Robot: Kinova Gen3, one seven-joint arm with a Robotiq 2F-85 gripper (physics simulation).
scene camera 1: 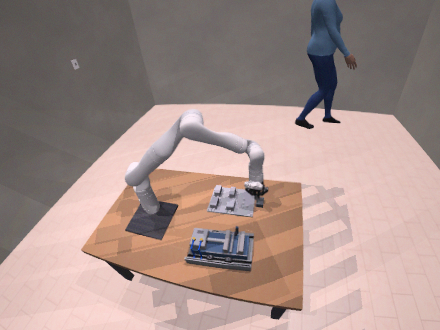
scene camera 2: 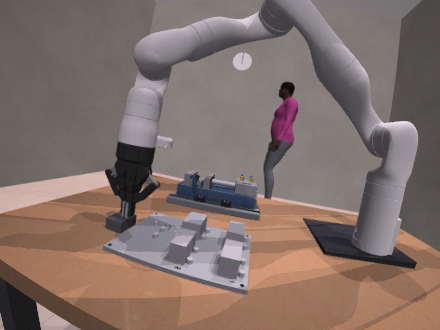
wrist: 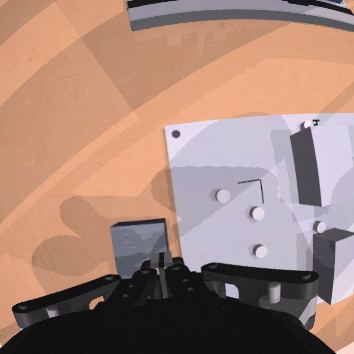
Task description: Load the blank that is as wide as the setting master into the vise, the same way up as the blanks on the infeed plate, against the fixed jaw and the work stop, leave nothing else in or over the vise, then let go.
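Frame: origin at the arm's base, x down, y right, z back, level; metres.
Seen in the pictures: gripper, fingertip midpoint: [scene camera 1: 257, 199] [scene camera 2: 126, 216] [wrist: 163, 264]; arm's base, origin of the base link: [scene camera 1: 152, 207] [scene camera 2: 369, 247].
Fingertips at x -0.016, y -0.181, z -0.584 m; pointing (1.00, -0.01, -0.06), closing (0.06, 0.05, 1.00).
Observation:
Pixels of each thing's top centre, then the offset from my fingertips to it. "spot": a spot on its surface instead.
- dark grey block, middle of its top: [wrist: 140, 260] [scene camera 2: 121, 216] [scene camera 1: 260, 200] dy +0.003, dx +0.004, dz -0.017 m
- grey infeed plate, middle of its top: [wrist: 318, 216] [scene camera 2: 187, 241] [scene camera 1: 232, 200] dy +0.017, dx +0.021, dz +0.140 m
- blue vise, middle of its top: [scene camera 2: 219, 176] [scene camera 1: 219, 239] dy +0.323, dx -0.070, dz +0.117 m
- dark stop post, surface spot: [scene camera 1: 236, 230] spot: dy +0.258, dx -0.066, dz +0.055 m
A dark grey block [scene camera 1: 260, 202] [scene camera 2: 118, 223] [wrist: 135, 242] lies on the table just off the infeed plate's corner. My gripper [scene camera 1: 258, 196] [scene camera 2: 128, 209] [wrist: 163, 264] is shut with nothing between the fingers. Its tips stand straight down on the top of that block. The grey infeed plate [scene camera 1: 244, 203] [scene camera 2: 137, 236] [wrist: 211, 154] carries several light grey blanks, such as one in each view [scene camera 1: 217, 190] [scene camera 2: 195, 222] [wrist: 324, 165]. The nest nearest the gripper, with three pins and a corner mark, is bare. The blue vise [scene camera 1: 217, 237] [scene camera 2: 215, 194] stands apart on its base, with grey jaws and a dark stop post [scene camera 1: 236, 230].
The arm's base stands on a dark mat [scene camera 1: 153, 222] [scene camera 2: 333, 236]. A person in blue [scene camera 1: 325, 59] walks on the floor behind the table. A person in pink [scene camera 2: 283, 128] stands beyond the vise. The table edge is close behind the gripper.

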